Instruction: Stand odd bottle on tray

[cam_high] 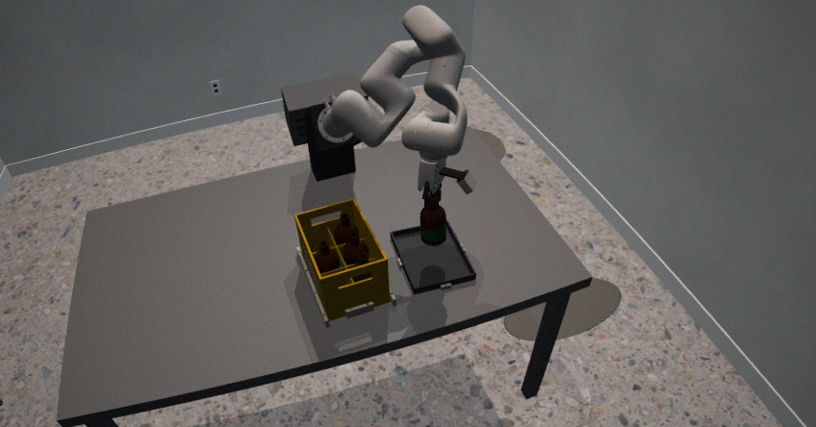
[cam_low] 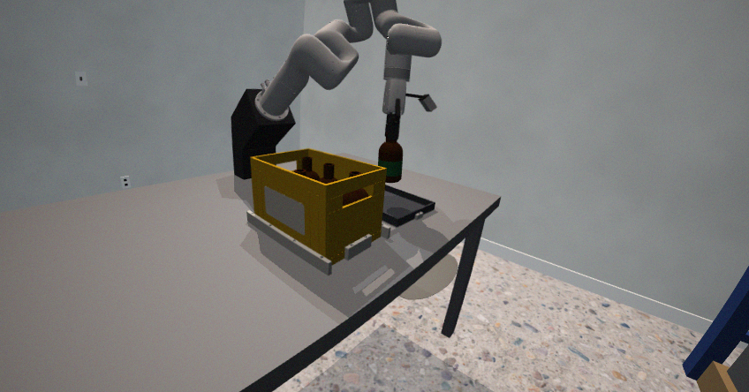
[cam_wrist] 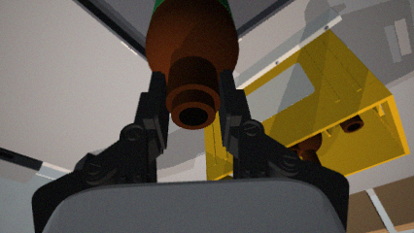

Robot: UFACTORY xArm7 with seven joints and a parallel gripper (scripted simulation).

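My gripper is now 220 mm above the black tray. From my hand the other things lie so: yellow crate (90 mm behind, 260 mm to the right, 150 mm below).
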